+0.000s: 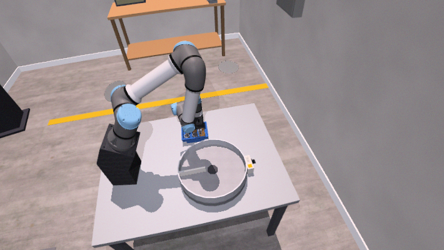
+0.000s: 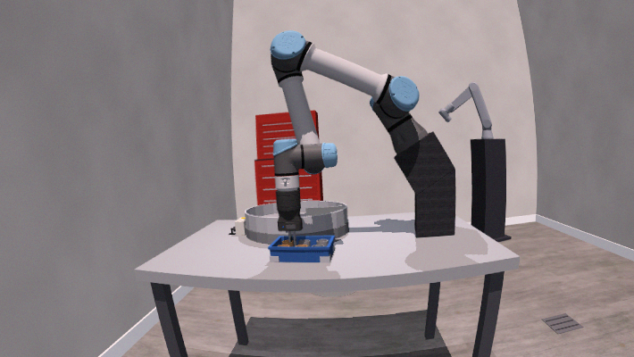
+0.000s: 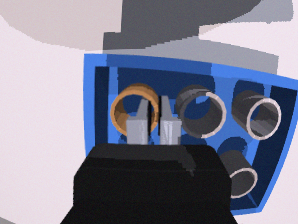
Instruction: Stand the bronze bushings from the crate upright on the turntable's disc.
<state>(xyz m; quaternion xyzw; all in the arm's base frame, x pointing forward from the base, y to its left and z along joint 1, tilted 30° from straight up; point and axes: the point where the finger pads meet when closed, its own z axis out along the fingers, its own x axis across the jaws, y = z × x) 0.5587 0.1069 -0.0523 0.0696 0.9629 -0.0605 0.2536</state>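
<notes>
Right now my hand is 3 cm past the blue crate, 4 cm to the right of it and 2 cm above it. Also, from my hand: turntable disc (3 cm behind, 32 cm to the right, 1 cm above).
</notes>
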